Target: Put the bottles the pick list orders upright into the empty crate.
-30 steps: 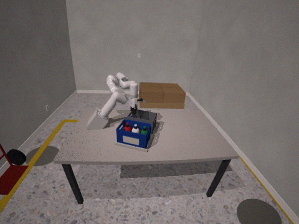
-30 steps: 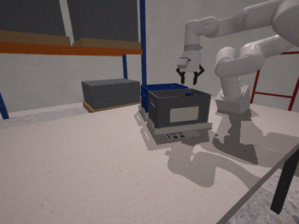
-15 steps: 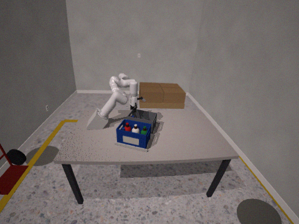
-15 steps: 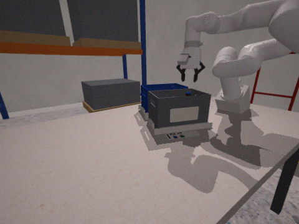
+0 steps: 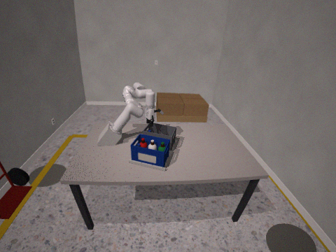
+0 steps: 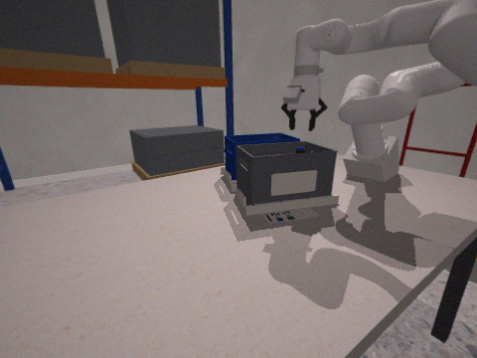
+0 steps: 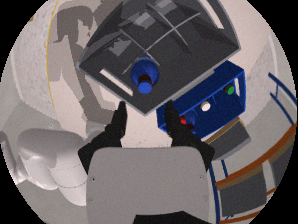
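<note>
Now: hand 150 mm above the red-capped bottle, 130 mm to the left of it and 70 mm past it. The rest, counted from my hand: blue crate: 210 mm to the right, 160 mm below, 10 mm behind; white-capped bottle: 170 mm to the right, 150 mm below, 10 mm ahead; grey crate: 160 mm below, 100 mm ahead.
</note>
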